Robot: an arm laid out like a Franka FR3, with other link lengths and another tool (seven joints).
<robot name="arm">
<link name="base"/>
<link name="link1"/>
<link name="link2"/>
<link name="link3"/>
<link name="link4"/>
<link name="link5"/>
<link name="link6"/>
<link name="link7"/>
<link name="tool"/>
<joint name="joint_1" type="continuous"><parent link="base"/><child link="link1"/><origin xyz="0 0 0.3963" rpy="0 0 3.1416"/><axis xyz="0 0 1"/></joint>
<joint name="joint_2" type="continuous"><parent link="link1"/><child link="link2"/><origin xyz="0 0 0" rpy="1.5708 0 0"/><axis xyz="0 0 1"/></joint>
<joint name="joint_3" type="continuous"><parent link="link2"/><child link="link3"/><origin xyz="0 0.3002 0" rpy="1.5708 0 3.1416"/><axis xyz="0 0 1"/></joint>
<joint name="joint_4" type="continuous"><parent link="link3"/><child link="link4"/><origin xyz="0.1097 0 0" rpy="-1.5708 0 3.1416"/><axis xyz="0 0 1"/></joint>
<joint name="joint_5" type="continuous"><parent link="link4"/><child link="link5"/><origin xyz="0.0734 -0.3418 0" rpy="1.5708 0 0"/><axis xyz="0 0 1"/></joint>
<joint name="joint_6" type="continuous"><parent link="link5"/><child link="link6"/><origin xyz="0 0 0" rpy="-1.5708 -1.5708 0"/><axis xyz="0 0 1"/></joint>
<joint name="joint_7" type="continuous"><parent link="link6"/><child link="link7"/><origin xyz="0 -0.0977 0" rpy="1.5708 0 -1.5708"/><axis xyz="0 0 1"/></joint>
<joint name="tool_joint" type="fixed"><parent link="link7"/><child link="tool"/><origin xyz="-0.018 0.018 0.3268" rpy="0 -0.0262 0.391"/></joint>
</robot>
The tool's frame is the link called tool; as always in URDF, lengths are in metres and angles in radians. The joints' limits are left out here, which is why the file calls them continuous.
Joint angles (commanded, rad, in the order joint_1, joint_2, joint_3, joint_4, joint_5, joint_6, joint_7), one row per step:
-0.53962 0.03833 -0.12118 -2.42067 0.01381 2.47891 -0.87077
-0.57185 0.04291 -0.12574 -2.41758 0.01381 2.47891 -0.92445
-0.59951 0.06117 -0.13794 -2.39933 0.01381 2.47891 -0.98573
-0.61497 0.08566 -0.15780 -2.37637 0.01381 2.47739 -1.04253
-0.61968 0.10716 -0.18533 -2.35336 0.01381 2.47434 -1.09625
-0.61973 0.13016 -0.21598 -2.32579 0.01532 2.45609 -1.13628
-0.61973 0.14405 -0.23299 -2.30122 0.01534 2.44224 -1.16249
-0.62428 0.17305 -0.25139 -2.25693 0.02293 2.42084 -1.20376
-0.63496 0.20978 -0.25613 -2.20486 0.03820 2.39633 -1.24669
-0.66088 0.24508 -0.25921 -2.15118 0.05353 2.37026 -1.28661
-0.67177 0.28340 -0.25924 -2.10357 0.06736 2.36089 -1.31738
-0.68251 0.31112 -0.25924 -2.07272 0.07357 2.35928 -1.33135
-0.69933 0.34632 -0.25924 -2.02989 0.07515 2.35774 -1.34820
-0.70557 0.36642 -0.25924 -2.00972 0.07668 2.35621 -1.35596
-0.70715 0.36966 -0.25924 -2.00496 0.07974 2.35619 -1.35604
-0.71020 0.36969 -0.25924 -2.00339 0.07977 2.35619 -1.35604
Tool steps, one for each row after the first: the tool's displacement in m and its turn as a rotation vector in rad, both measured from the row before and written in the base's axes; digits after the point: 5 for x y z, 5 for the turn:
-0.01082 -0.01500 -0.00105 -0.00061 0.00209 0.01690
-0.00904 -0.01944 -0.00206 -0.00337 0.00250 0.02155
-0.00828 -0.01820 -0.00356 -0.00254 0.00610 0.02177
-0.00789 -0.01727 -0.00213 -0.00414 0.00588 0.02196
-0.01027 -0.01439 -0.00273 0.00454 0.01427 0.00876
-0.00360 -0.01066 0.00113 -0.00133 0.00579 0.00980
-0.00315 -0.01580 0.00006 0.00128 0.00688 0.01391
0.00131 -0.01317 -0.00193 0.00722 0.00458 0.01798
-0.00466 -0.01765 -0.00102 0.00685 0.00241 0.00211
0.00365 -0.01294 -0.00367 -0.00018 -0.00131 0.01277
0.00023 -0.01038 -0.00367 -0.00315 0.00041 0.00103
-0.00104 -0.01624 -0.00330 -0.00958 0.00191 0.00239
-0.00057 -0.00610 -0.00380 -0.00122 0.00361 0.00218
0.00046 -0.00155 -0.00005 -0.00064 -0.00215 -0.00323
-0.00105 -0.00161 0.00061 -0.00124 -0.00090 -0.00293

